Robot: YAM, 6 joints.
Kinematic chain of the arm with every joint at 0, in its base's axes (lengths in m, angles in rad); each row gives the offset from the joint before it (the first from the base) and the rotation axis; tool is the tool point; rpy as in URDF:
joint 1: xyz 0 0 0.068 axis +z
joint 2: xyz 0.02 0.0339 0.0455 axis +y
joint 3: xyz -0.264 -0.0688 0 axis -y
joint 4: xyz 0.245 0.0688 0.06 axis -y
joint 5: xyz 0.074 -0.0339 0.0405 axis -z
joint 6: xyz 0.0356 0 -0.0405 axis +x
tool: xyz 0 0 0 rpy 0 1.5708 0
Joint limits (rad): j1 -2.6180..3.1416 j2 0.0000..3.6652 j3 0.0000..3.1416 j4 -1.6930..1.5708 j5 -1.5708..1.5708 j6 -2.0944..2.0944
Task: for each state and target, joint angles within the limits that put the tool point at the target. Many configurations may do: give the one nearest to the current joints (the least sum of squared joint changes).
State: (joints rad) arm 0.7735 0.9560 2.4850 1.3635 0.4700 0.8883
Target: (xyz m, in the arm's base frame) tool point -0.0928 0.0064 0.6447
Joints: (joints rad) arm -0.1257 1.0863 2.0189 1.5708 0.1491 0.8883
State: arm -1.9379 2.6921 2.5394 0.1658 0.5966 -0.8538
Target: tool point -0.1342 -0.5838 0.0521
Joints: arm -1.7623 2.8469 2.2576 0.0624 0.6191 -0.8538
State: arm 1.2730 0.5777 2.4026 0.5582 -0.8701 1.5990
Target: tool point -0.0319 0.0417 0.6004
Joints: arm 1.5790 0.8765 1.5824 0.3652 -1.0895 1.5990
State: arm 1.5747 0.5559 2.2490 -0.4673 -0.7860 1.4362
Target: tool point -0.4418 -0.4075 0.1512
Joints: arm 0.7677 0.0245 2.8820 0.0945 -0.3935 1.4362
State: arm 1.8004 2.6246 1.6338 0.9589 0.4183 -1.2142
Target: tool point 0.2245 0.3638 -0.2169
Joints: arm 1.0534 3.2061 1.6483 0.8481 0.4400 -1.2142
